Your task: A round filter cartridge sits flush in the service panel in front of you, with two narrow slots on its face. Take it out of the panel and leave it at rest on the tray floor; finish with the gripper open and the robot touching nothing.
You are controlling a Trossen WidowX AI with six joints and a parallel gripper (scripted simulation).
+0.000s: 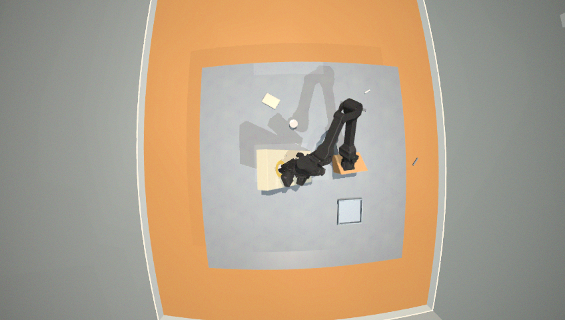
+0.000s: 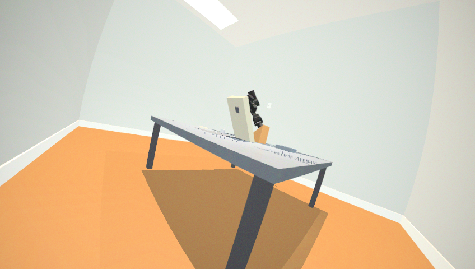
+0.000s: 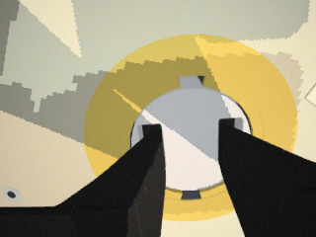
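Right now the round filter cartridge is 10 mm ahead of my gripper tip and 10 mm below it. Round my gripper tip: square tray 390 mm behind, 310 mm to the left, 240 mm below; service panel 40 mm behind, 80 mm below.
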